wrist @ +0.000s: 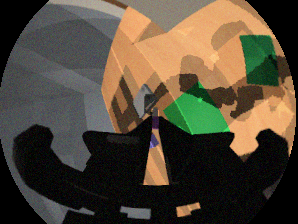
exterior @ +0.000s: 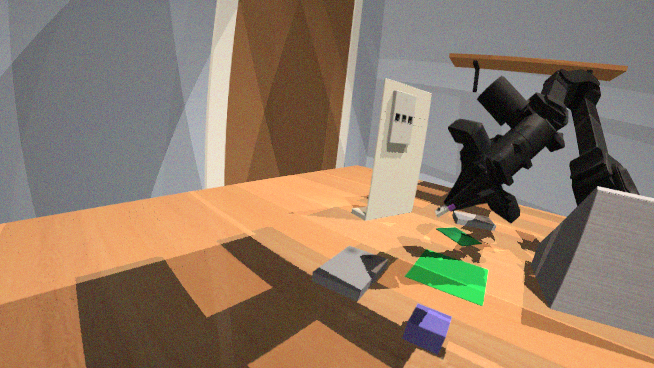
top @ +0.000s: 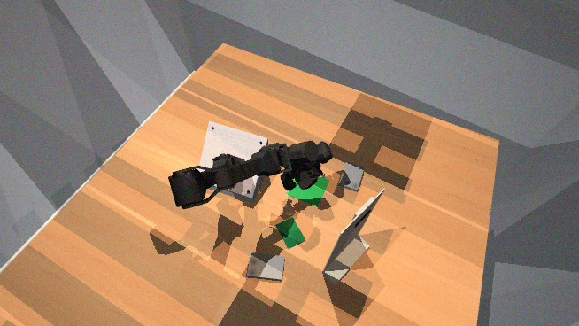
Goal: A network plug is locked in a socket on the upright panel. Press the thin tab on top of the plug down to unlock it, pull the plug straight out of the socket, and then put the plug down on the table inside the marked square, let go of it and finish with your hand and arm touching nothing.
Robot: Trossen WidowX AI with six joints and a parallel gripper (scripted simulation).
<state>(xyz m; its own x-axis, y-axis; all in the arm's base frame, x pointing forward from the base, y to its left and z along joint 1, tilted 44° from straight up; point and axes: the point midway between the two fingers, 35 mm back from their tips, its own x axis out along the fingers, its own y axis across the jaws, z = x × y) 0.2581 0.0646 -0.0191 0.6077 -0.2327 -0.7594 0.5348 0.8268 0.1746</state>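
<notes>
Right now my gripper tip is 30 mm past the bright green square and 110 mm above it. From my gripper tip the other things lie so: network plug (right at my gripper tip); then grey socket panel (150 mm ahead, 190 mm to the right, 40 mm above).
</notes>
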